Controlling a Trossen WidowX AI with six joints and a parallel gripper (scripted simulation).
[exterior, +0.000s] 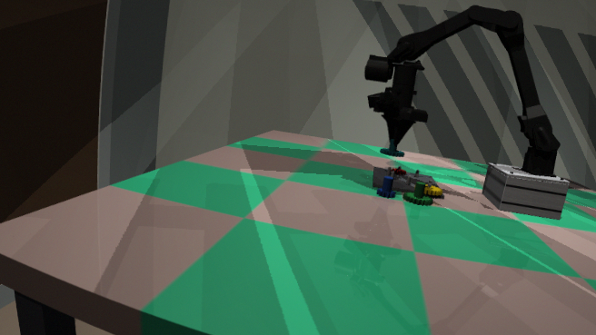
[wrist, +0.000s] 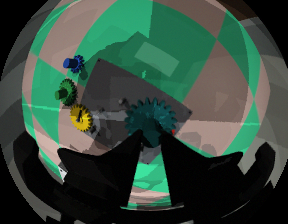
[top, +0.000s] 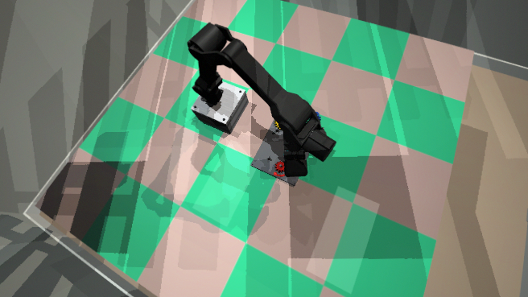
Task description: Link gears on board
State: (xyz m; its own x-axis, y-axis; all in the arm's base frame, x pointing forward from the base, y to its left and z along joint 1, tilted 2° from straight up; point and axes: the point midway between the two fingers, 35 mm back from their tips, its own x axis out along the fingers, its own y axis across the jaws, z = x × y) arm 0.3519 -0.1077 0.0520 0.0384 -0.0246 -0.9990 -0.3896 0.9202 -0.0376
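The teal gear is 10 mm below my gripper tip. From my gripper tip the other things lie so: yellow gear 80 mm behind, 130 mm to the left, 80 mm below; blue gear 20 mm ahead, 180 mm to the left, 80 mm below; red gear 30 mm behind, 40 mm to the right, 80 mm below.
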